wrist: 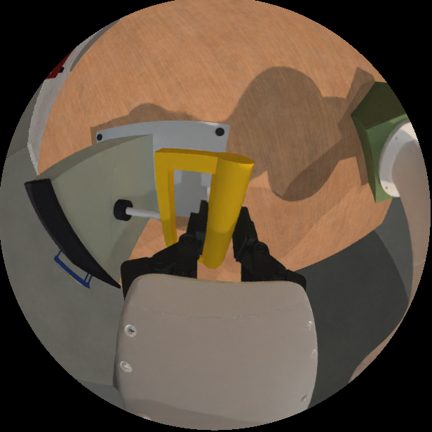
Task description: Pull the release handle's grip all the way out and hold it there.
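The release handle is a yellow loop; its thick round grip bar point(231, 182) stands at the middle of the wrist view. A short stretch of thin pale rod point(145, 213) shows between the loop's inner side and a black collar point(123, 210) on the grey-green housing point(105, 170). My gripper point(220, 215) is shut on the grip, with one black finger on each side, the left one passing through the loop's opening. The faces where the fingers touch the grip are partly hidden.
A pale base plate point(187, 131) with dark bolts lies behind the handle on the wooden table point(200, 55). The housing has a black edge point(65, 230) at left. A green block point(372, 150) with a pale round part point(395, 165) stands at right. A blue bar point(72, 272) shows at lower left.
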